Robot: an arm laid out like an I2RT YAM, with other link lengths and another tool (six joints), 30 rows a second.
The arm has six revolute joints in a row. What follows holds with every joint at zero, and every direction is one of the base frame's.
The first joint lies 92.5 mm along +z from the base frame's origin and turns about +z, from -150 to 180 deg.
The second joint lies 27.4 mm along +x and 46.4 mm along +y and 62.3 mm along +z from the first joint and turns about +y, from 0 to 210 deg.
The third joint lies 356.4 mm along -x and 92.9 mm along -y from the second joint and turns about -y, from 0 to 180 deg.
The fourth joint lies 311.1 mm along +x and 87.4 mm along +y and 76.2 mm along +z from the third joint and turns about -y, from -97 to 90 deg.
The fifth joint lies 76.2 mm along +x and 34.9 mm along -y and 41.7 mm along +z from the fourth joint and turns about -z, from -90 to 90 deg.
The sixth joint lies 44.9 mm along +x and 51 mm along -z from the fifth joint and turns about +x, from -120 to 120 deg.
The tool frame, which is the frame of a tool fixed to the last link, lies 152 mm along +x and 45 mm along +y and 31 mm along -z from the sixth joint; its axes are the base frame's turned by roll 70.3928, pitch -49.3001 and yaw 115.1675 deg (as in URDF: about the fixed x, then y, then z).
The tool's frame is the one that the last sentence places.
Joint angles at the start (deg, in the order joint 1, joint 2, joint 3, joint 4, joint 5, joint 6): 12.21 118.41 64.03 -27.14 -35.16 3.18
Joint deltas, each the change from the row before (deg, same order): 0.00 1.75 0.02 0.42 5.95 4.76; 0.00 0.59 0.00 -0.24 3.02 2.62; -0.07 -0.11 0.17 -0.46 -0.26 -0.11; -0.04 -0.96 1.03 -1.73 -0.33 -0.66; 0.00 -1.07 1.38 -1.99 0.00 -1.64; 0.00 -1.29 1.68 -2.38 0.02 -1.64; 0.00 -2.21 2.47 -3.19 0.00 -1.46; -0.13 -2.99 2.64 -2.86 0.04 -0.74; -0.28 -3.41 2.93 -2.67 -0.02 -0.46; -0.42 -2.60 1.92 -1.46 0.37 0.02; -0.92 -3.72 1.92 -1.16 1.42 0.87; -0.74 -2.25 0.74 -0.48 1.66 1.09; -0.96 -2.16 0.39 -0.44 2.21 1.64; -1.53 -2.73 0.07 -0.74 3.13 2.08
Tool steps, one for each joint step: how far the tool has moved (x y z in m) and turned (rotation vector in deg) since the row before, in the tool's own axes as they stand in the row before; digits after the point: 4 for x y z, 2 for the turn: -0.0177 0.0209 0.0093 -5.77 -4.12 4.01; -0.0076 0.0094 0.0038 -3.04 -2.09 2.25; 0.0010 -0.0009 -0.0016 0.26 0.00 0.11; 0.0086 -0.0030 -0.0081 0.37 0.37 -0.66; 0.0097 -0.0023 -0.0094 0.32 0.36 -1.83; 0.0120 -0.0028 -0.0116 0.25 0.44 -1.91; 0.0207 -0.0043 -0.0188 -0.09 1.13 -2.24; 0.0269 -0.0039 -0.0240 -0.86 2.08 -2.20; 0.0314 -0.0034 -0.0281 -1.34 2.80 -2.33; 0.0223 0.0004 -0.0212 -1.69 2.14 -1.52; 0.0263 0.0054 -0.0294 -3.66 2.71 -1.36; 0.0120 0.0071 -0.0171 -3.11 1.10 -0.19; 0.0079 0.0103 -0.0165 -3.76 0.58 0.62; 0.0047 0.0158 -0.0212 -5.10 0.19 1.29
